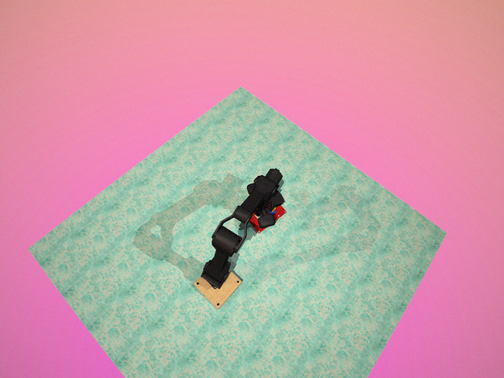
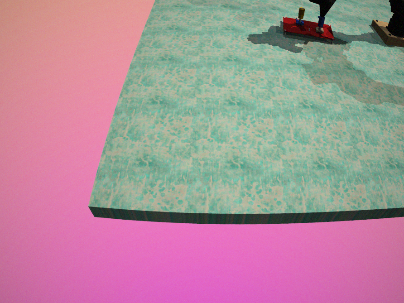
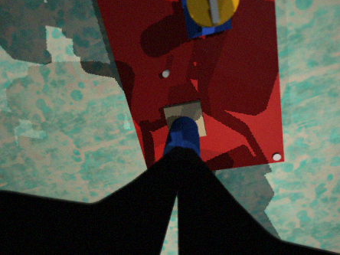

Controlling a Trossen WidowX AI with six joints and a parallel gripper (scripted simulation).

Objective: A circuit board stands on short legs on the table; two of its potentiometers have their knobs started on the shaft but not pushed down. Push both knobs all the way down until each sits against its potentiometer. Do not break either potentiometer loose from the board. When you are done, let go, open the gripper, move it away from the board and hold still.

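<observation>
My gripper tip is now 30 mm above the tan potentiometer. Also, from my gripper tip: blue potentiometer (60 mm ahead, 30 mm to the right, 20 mm below).
</observation>
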